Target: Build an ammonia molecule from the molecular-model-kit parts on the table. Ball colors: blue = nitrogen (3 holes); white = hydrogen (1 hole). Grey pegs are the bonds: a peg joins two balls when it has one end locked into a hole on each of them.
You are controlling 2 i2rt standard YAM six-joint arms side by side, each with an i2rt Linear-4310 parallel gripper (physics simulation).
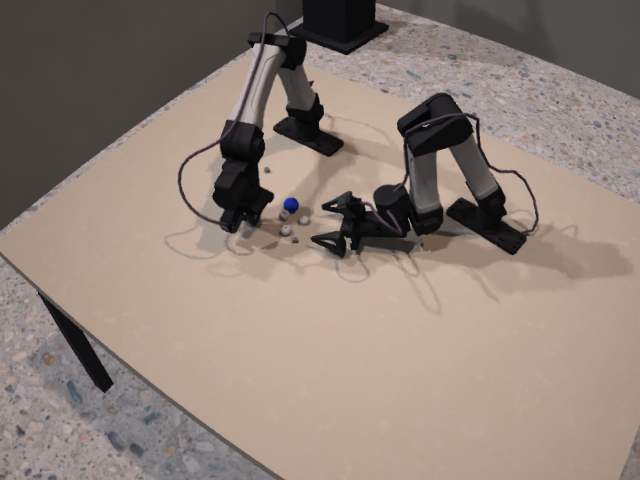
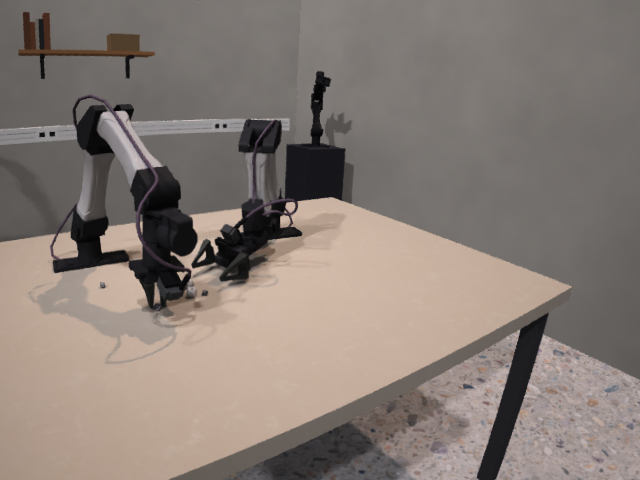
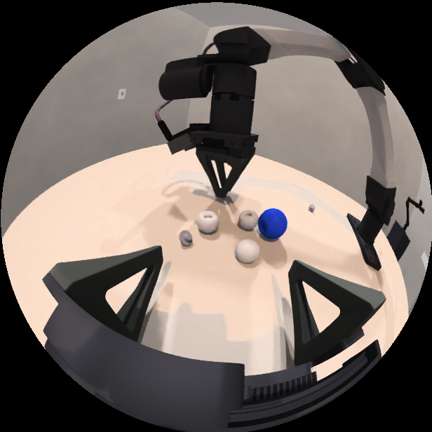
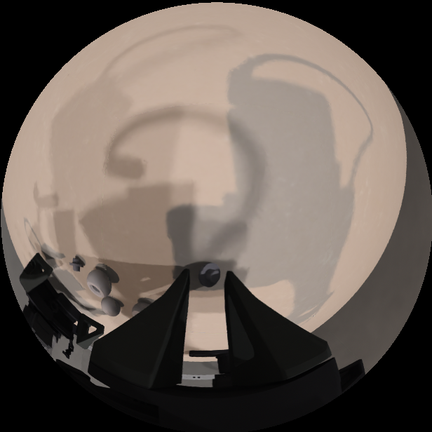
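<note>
The blue ball (image 1: 291,205) (image 3: 272,223), a hole showing, lies beside a white ball (image 1: 284,214) (image 3: 248,220). A second white ball (image 1: 303,220) (image 3: 247,251) lies nearest my left gripper (image 1: 317,222) (image 2: 207,272) (image 3: 228,263), which is open and empty, low over the table. A third white ball (image 1: 285,230) (image 2: 191,292) (image 3: 208,222) (image 4: 99,282) has its hole up, near a grey peg (image 1: 294,239) (image 2: 205,292) (image 3: 185,238) (image 4: 77,263). My right gripper (image 1: 240,226) (image 2: 157,305) (image 3: 222,193) (image 4: 207,276) points down, open, its tips either side of another peg (image 4: 209,274), with gaps at both sides.
A further grey peg (image 1: 266,169) (image 2: 102,284) (image 3: 311,208) lies apart, toward the right arm's base (image 1: 308,135). The loose balls lie between the two grippers on the tan table (image 1: 361,361) (image 2: 361,335). A black pedestal (image 1: 338,23) (image 2: 315,170) stands beyond the table.
</note>
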